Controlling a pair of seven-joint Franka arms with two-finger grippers.
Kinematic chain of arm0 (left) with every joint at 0, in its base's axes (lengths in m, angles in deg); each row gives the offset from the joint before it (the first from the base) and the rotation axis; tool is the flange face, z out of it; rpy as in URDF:
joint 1: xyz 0 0 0.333 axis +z
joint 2: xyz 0 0 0 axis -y
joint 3: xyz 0 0 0.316 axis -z
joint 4: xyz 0.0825 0 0 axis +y
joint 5: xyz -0.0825 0 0.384 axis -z
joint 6: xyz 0 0 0 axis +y
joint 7: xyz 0.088 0 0 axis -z
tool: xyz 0 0 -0.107 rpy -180 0 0
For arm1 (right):
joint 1: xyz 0 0 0.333 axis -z
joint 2: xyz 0 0 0 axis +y
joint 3: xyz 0 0 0.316 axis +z
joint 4: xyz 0.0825 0 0 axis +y
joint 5: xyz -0.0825 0 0.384 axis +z
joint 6: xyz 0 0 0 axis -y
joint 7: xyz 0.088 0 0 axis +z
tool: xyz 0 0 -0.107 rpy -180 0 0
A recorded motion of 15 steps. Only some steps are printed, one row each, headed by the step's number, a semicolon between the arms.
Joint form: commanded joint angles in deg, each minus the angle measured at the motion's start. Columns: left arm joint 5, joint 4, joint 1, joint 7, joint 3, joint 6, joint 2; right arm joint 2, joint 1, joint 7, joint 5, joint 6, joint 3, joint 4.
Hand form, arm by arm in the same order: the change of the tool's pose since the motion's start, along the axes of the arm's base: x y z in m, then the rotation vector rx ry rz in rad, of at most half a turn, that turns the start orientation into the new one. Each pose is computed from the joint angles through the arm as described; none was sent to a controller.
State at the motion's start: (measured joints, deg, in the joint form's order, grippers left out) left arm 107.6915 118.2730 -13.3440 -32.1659 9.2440 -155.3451 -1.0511; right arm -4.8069 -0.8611 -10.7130 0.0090 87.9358 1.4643 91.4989
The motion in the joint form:
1: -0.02 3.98 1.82 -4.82 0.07 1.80 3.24; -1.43 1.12 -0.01 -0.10 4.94 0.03 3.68
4: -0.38 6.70 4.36 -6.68 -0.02 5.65 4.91; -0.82 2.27 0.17 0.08 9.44 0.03 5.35
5: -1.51 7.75 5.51 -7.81 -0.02 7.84 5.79; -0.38 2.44 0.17 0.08 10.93 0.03 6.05
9: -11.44 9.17 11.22 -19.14 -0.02 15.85 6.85; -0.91 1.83 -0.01 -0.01 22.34 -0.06 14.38
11: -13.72 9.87 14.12 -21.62 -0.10 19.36 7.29; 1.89 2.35 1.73 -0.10 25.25 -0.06 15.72
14: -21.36 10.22 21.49 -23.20 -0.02 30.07 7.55; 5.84 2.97 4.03 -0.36 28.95 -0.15 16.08
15: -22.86 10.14 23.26 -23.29 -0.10 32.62 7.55; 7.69 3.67 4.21 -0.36 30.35 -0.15 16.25
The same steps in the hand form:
1: -0.0138 0.0186 -0.0013 -0.0570 0.0643 0.0326; 0.0009 -0.0100 -0.0093 -0.0010 -0.0470 -0.0191
4: -0.0188 0.0377 -0.0069 -0.0987 0.0945 0.0305; 0.0116 -0.0203 -0.0214 0.0026 -0.0857 -0.0361
5: -0.0211 0.0445 -0.0063 -0.1120 0.1024 0.0152; 0.0160 -0.0220 -0.0288 0.0028 -0.0918 -0.0390
9: -0.0167 0.0795 -0.0051 -0.1519 0.2157 -0.0226; 0.0244 -0.0172 -0.0750 0.0033 -0.1548 -0.0328
11: -0.0164 0.0991 -0.0065 -0.1722 0.2490 -0.0278; 0.0381 -0.0226 -0.1085 -0.0008 -0.1333 -0.0111
14: -0.0169 0.1415 -0.0078 -0.1599 0.2827 -0.1166; 0.0567 -0.0304 -0.1444 -0.0075 -0.1225 0.0182
15: -0.0175 0.1527 -0.0075 -0.1597 0.2883 -0.1351; 0.0638 -0.0378 -0.1622 -0.0074 -0.1117 0.0093

